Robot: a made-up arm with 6 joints. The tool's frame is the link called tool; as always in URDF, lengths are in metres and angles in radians. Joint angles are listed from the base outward.
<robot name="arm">
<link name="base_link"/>
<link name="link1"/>
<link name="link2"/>
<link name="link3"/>
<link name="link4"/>
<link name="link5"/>
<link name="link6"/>
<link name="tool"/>
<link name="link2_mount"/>
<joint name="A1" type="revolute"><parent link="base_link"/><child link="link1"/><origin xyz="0.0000 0.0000 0.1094" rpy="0.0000 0.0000 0.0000"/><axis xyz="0 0 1"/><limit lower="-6.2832" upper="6.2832"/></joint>
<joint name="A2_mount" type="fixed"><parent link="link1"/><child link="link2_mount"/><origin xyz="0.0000 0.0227 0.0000" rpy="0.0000 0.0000 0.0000"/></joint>
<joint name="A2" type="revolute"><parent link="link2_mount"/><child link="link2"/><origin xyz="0.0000 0.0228 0.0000" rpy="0.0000 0.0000 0.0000"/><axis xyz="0 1 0"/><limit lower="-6.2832" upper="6.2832"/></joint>
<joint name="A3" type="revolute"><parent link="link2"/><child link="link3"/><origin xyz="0.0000 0.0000 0.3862" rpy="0.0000 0.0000 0.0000"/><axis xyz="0 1 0"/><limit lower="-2.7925" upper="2.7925"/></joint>
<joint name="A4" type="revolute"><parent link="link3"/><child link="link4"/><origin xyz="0.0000 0.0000 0.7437" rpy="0.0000 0.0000 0.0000"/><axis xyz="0 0 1"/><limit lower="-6.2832" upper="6.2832"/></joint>
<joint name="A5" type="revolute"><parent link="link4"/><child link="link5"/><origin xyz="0.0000 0.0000 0.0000" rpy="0.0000 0.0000 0.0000"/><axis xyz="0 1 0"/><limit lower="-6.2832" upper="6.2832"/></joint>
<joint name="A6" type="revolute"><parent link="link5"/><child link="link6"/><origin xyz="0.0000 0.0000 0.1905" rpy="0.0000 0.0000 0.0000"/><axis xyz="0 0 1"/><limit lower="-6.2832" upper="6.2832"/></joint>
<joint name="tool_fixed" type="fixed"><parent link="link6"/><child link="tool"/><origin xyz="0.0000 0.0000 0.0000" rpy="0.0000 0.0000 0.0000"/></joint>
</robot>
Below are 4 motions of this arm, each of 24 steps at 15 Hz.
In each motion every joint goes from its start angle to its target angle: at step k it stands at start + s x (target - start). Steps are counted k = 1, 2, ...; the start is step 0. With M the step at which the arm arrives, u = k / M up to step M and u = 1 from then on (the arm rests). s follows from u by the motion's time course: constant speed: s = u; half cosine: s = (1 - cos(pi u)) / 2; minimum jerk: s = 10 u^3 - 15 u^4 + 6 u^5.
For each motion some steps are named. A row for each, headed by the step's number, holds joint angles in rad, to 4 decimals.
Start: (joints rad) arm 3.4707 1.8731 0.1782 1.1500 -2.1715 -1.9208
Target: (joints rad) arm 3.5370 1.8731 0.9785 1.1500 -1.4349 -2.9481
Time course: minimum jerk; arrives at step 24
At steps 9, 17, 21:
9: 3.4889 1.8731 0.3984 1.1500 -1.9688 -2.2035
17: 3.5269 1.8731 0.8567 1.1500 -1.5470 -2.7917
21: 3.5359 1.8731 0.9657 1.1500 -1.4467 -2.9316

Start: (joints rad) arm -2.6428 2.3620 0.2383 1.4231 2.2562 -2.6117
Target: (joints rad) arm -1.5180 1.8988 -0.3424 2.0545 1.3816 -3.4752
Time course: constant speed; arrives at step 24
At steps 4, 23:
4: -2.4553 2.2848 0.1415 1.5283 2.1104 -2.7556
23: -1.5649 1.9181 -0.3182 2.0282 1.4180 -3.4392

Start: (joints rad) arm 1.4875 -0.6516 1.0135 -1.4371 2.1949 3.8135
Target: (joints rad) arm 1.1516 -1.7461 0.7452 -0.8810 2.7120 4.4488
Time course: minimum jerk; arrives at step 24
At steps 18, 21, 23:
18: 1.1864 -1.6328 0.7730 -0.9386 2.6585 4.3830
21: 1.1570 -1.7285 0.7495 -0.8899 2.7037 4.4386
23: 1.1518 -1.7454 0.7454 -0.8814 2.7116 4.4484

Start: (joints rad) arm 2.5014 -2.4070 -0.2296 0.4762 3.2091 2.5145
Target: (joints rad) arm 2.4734 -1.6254 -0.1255 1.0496 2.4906 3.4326
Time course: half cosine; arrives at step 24
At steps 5, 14, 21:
5: 2.4985 -2.3262 -0.2188 0.5354 3.1349 2.6094
14: 2.4838 -1.9151 -0.1641 0.8371 2.7569 3.0924
21: 2.4745 -1.6551 -0.1295 1.0278 2.5179 3.3977

